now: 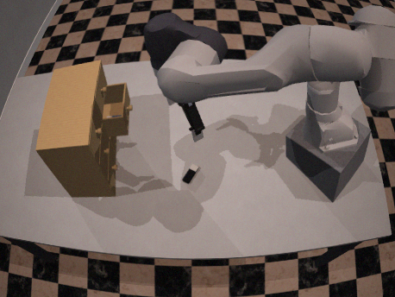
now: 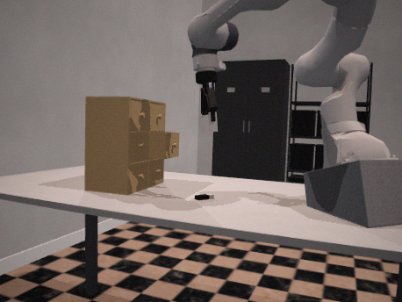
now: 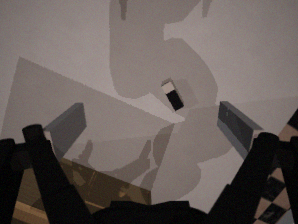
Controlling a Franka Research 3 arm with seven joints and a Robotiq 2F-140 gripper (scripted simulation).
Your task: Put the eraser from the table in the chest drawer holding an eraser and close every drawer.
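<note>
My gripper is now 230 mm above the black-and-white eraser, 50 mm to the right of it and 20 mm past it.
</note>
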